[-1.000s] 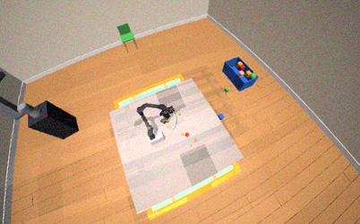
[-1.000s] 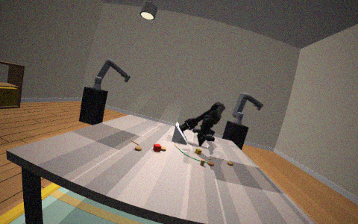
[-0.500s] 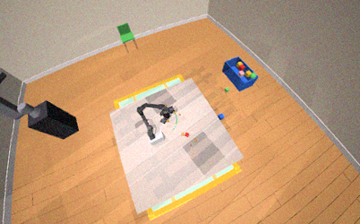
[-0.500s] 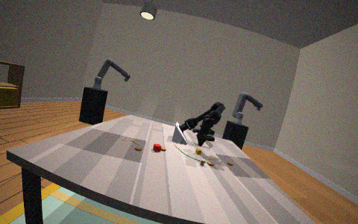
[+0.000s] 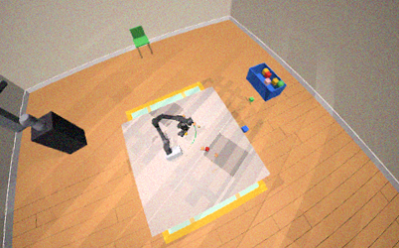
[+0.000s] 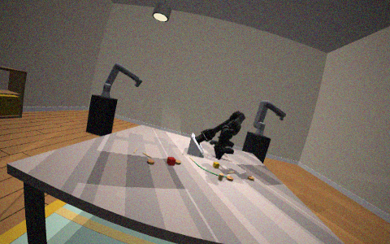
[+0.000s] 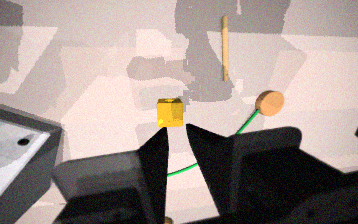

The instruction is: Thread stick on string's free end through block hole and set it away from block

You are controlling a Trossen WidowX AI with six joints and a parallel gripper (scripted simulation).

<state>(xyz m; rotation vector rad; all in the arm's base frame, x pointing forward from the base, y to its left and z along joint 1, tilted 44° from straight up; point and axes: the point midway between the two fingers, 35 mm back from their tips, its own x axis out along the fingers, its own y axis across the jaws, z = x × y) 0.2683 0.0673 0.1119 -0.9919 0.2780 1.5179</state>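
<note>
My gripper tip is now 10 mm past the yellow wooden block and 40 mm above it. Also, from my gripper tip: short wooden cylinder: 170 mm ahead, 40 mm below; then thin wooden stick: 40 mm behind, 150 mm to the right, 60 mm below; then round wooden button: 140 mm ahead, 60 mm to the left, 50 mm below.
</note>
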